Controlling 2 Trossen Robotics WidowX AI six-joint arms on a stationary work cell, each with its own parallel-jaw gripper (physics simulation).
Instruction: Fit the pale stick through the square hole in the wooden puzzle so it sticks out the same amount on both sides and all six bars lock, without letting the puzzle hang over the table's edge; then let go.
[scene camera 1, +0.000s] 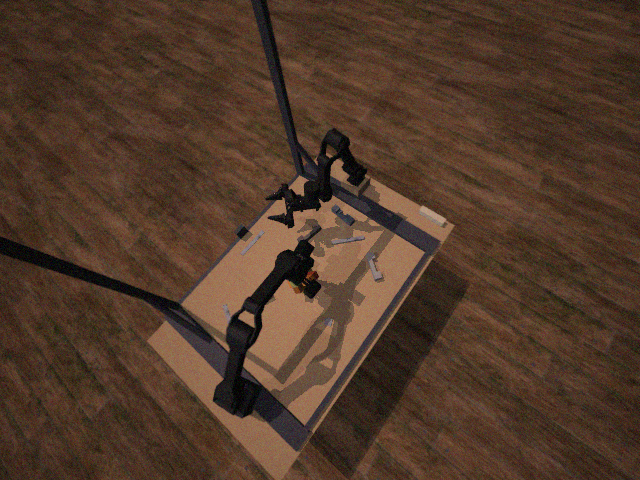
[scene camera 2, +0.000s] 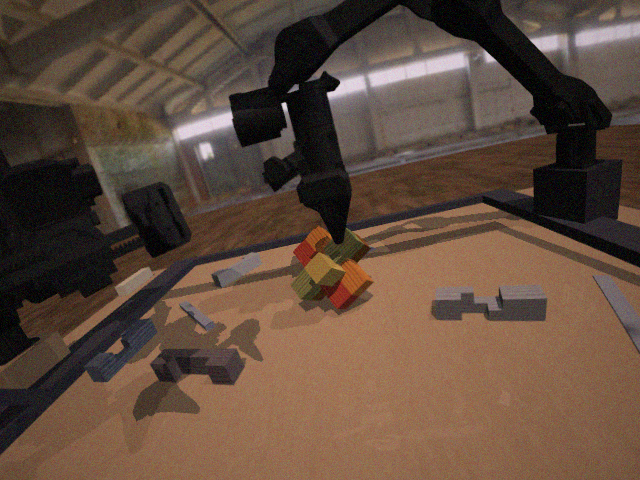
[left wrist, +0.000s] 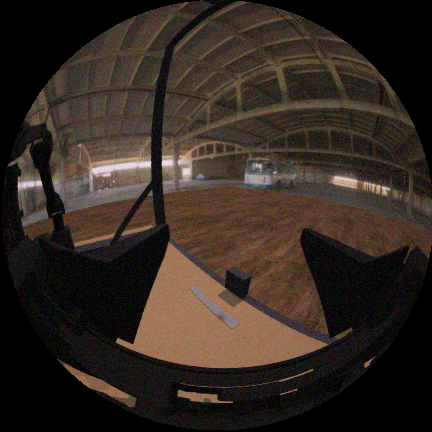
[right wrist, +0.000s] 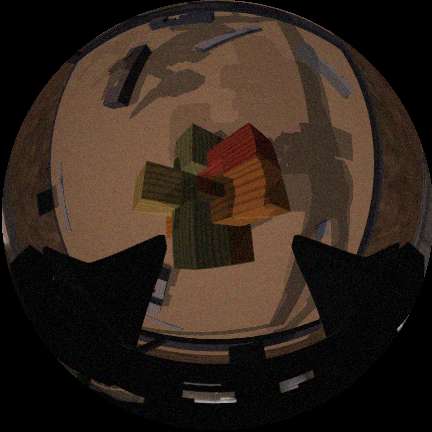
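Where they show: left gripper, fingertip midpoint: (scene camera 1: 266, 208) (scene camera 2: 67, 252) (left wrist: 238, 233); right gripper, fingertip midpoint: (scene camera 1: 300, 283) (scene camera 2: 339, 233) (right wrist: 231, 242); left arm's base, origin of the base link: (scene camera 1: 355, 179) (scene camera 2: 10, 352); right arm's base, origin of the base link: (scene camera 1: 236, 397) (scene camera 2: 576, 164) (left wrist: 59, 229).
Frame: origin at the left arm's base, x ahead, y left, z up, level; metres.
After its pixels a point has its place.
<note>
The wooden puzzle (scene camera 1: 295, 285) {y 0.117, x 0.571, z 0.036 m} (scene camera 2: 324, 269) (right wrist: 200, 235) {y 0.108, x 0.545, z 0.040 m}, of red, orange, green and yellow bars, rests tilted on the table (scene camera 2: 387, 413) {y -0.102, x 0.567, z -0.065 m}. A dark gap shows among its bars in the right wrist view. My right gripper (scene camera 2: 338, 240) {y 0.128, x 0.550, z 0.039 m} (right wrist: 231, 242) {y 0.128, x 0.550, z 0.039 m} is open and empty, pointing down at the puzzle, its fingertips at the puzzle's upper part in scene camera 2. The pale stick (scene camera 1: 432, 215) {y 0.382, x -0.060, z -0.035 m} (scene camera 2: 134, 281) {y 0.362, x -0.050, z -0.045 m} lies beyond the dark side rail, at the right in scene camera 1. My left gripper (scene camera 1: 268, 208) {y -0.152, x 0.411, z 0.151 m} (left wrist: 238, 233) {y -0.152, x 0.411, z 0.151 m} is open and empty, raised near the table's edge, away from both.
Loose notched blocks lie around: dark brown (scene camera 2: 227, 364) {y -0.035, x 0.397, z -0.037 m} (right wrist: 135, 75) {y -0.001, x 0.348, z -0.056 m}, blue (scene camera 2: 136, 334) {y 0.068, x 0.187, z -0.040 m}, grey (scene camera 2: 522, 303) {y -0.019, x 0.741, z -0.041 m}. A thin grey strip (left wrist: 214, 307) {y -0.210, x 0.518, z -0.064 m} lies near a black box (left wrist: 237, 282) {y -0.267, x 0.515, z -0.023 m} at the table's edge. Dark rails (scene camera 2: 413, 217) {y 0.453, x 0.742, z -0.064 m} border the table. Upright posts (scene camera 1: 277, 82) {y -0.267, x 0.108, z 0.475 m} stand beside it.
</note>
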